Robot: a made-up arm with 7 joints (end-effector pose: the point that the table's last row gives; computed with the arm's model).
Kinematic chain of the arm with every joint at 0, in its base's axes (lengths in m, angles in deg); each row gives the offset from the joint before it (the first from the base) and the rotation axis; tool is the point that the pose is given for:
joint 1: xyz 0 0 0.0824 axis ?
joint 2: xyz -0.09 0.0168 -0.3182 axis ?
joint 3: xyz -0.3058 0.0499 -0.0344 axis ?
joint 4: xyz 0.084 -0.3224 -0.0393 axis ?
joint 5: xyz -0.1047 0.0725 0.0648 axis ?
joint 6: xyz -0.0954 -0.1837 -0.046 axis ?
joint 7: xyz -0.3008 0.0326 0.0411 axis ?
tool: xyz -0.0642 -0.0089 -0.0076
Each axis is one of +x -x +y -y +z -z.
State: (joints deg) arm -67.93 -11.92 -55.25 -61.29 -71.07 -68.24 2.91
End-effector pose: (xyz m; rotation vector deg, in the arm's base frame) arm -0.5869 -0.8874 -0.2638 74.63 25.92 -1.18
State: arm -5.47 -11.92 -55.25 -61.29 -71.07 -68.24 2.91
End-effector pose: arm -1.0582 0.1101 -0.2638 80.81 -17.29 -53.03
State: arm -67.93 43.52 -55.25 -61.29 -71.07 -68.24 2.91
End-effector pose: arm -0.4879 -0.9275 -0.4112 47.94 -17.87 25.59
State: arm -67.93 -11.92 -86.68 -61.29 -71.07 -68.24 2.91
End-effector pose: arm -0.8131 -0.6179 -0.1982 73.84 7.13 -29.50
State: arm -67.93 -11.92 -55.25 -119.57 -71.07 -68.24 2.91
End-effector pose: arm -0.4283 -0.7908 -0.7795 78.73 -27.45 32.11
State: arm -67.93 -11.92 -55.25 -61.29 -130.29 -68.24 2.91
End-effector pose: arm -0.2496 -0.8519 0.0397 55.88 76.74 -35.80
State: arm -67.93 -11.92 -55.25 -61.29 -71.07 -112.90 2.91
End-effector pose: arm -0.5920 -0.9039 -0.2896 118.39 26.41 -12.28
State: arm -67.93 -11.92 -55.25 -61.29 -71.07 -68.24 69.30
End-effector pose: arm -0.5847 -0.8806 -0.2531 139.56 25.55 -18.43
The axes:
joint 1: -z
joint 2: -x
joint 3: +z
joint 4: +y
joint 5: -y
joint 6: -x
joint 7: +x

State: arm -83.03 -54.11 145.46 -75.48 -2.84 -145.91 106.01
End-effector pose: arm -0.7471 0.0492 -0.2723 119.23 -47.72 39.43
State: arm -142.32 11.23 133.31 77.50 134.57 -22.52 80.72
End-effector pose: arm -0.1035 -0.1551 -0.6214 48.83 -94.96 -16.37
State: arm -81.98 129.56 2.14 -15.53 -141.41 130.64 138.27
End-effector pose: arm -0.5880 -0.1497 -0.1984 -67.02 -1.90 -62.36
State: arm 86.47 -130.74 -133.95 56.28 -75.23 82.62 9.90
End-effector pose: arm -0.4268 0.8906 -0.4572 134.87 -57.54 83.60
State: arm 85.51 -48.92 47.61 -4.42 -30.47 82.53 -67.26
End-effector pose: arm -0.4766 0.3898 -0.5682 -117.51 27.69 -33.19
